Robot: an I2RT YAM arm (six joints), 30 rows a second.
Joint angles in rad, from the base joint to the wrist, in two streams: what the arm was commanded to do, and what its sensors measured. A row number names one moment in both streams.
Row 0, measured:
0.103 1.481 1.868 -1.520 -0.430 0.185
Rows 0 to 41, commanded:
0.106 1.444 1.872 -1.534 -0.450 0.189
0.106 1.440 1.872 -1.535 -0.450 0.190
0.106 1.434 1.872 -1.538 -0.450 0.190
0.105 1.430 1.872 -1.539 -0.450 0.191
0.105 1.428 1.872 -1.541 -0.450 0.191
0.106 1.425 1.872 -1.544 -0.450 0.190
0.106 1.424 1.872 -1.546 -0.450 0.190
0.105 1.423 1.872 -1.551 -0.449 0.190
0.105 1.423 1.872 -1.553 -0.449 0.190
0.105 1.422 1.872 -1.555 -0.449 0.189
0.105 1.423 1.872 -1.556 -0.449 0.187
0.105 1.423 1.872 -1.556 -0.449 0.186
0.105 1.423 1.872 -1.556 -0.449 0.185
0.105 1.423 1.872 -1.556 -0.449 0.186
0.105 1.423 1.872 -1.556 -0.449 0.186
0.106 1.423 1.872 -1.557 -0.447 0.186
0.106 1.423 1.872 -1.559 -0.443 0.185
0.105 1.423 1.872 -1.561 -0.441 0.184
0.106 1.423 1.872 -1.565 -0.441 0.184
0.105 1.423 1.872 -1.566 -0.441 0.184
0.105 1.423 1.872 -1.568 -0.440 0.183
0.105 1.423 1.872 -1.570 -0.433 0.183
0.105 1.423 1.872 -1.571 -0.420 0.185
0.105 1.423 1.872 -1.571 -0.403 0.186
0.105 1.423 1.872 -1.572 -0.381 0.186
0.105 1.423 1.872 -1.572 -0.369 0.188
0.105 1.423 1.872 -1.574 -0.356 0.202
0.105 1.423 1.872 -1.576 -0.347 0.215
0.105 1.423 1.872 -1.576 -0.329 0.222
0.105 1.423 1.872 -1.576 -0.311 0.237
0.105 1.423 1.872 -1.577 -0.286 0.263
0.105 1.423 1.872 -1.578 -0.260 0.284
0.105 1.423 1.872 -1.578 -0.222 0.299
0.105 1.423 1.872 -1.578 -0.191 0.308
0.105 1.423 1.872 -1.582 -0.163 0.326
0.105 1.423 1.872 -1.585 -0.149 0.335
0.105 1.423 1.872 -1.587 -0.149 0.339
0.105 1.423 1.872 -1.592 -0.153 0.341
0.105 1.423 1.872 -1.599 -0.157 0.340
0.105 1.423 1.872 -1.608 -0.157 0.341
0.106 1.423 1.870 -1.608 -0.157 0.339
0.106 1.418 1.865 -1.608 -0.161 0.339
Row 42, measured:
0.103 1.438 1.868 -1.602 -0.198 0.314
